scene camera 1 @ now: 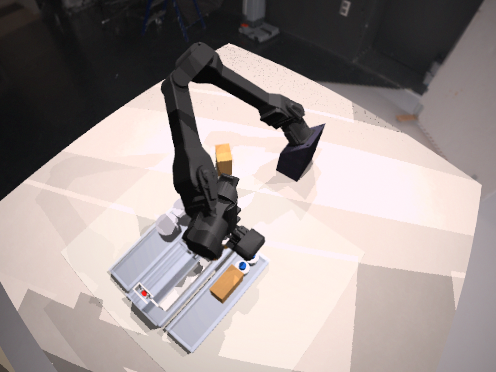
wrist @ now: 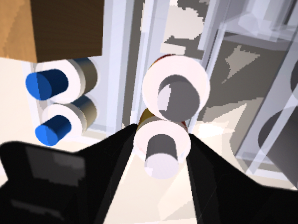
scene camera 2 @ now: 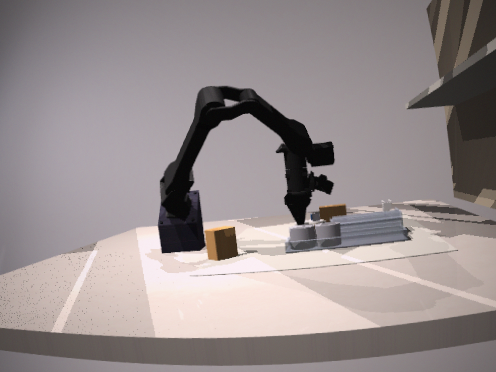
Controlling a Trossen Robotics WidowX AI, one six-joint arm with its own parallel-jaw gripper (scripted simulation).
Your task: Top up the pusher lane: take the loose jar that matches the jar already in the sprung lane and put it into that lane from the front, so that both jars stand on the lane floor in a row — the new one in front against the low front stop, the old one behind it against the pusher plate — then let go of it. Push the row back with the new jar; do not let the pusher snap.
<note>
I see my gripper (scene camera 2: pixel 302 227), a brown box (scene camera 1: pixel 227 283), a brown box (scene camera 2: pixel 221 242) and a grey lane rack (scene camera 1: pixel 161 280).
My gripper is seen too in scene camera 1 (scene camera 1: pixel 224 239) and in the wrist view (wrist: pixel 161 133). The grey lane rack is seen too in scene camera 2 (scene camera 2: pixel 351 222).
</note>
